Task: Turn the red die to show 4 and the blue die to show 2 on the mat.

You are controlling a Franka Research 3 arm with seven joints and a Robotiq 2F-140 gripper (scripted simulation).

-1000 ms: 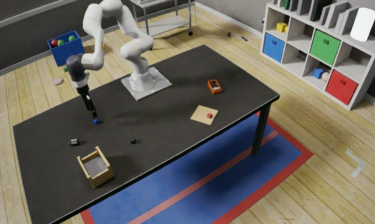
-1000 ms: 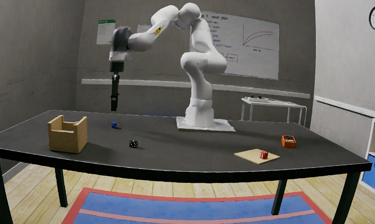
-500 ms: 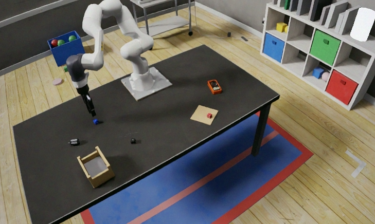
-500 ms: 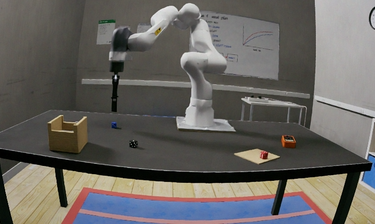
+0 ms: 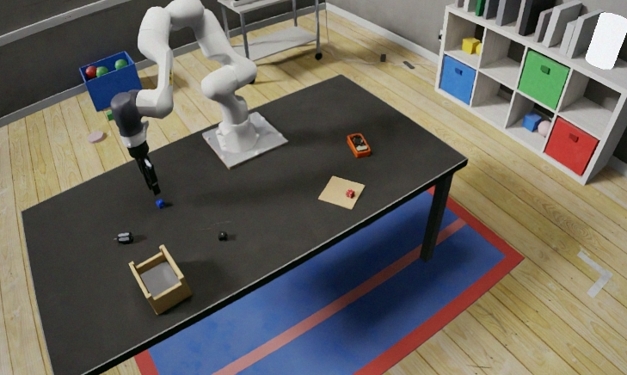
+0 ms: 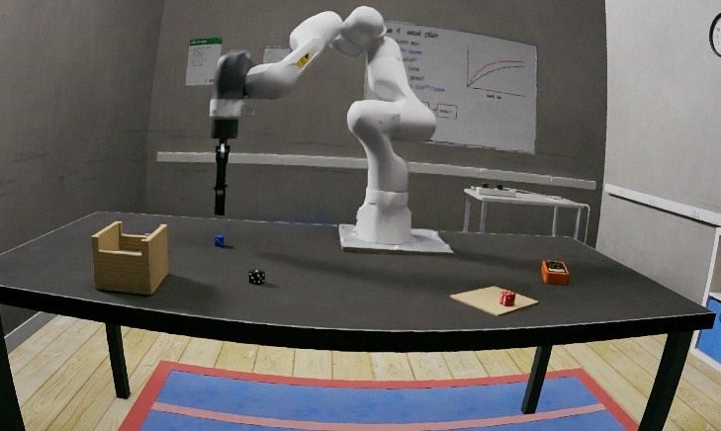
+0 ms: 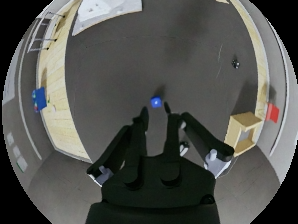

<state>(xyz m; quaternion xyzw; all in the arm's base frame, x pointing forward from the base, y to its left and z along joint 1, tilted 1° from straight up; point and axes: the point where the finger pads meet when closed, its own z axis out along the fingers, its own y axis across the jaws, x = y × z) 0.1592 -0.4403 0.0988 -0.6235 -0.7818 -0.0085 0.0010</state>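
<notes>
Now: hand 110 mm above the blue die. The rest, counted from my hand: dark object: 90 mm ahead, 190 mm to the right, 100 mm below; then black die: 300 mm ahead, 150 mm to the left, 110 mm below; then wooden box: 390 mm ahead, 110 mm to the right, 70 mm below.
</notes>
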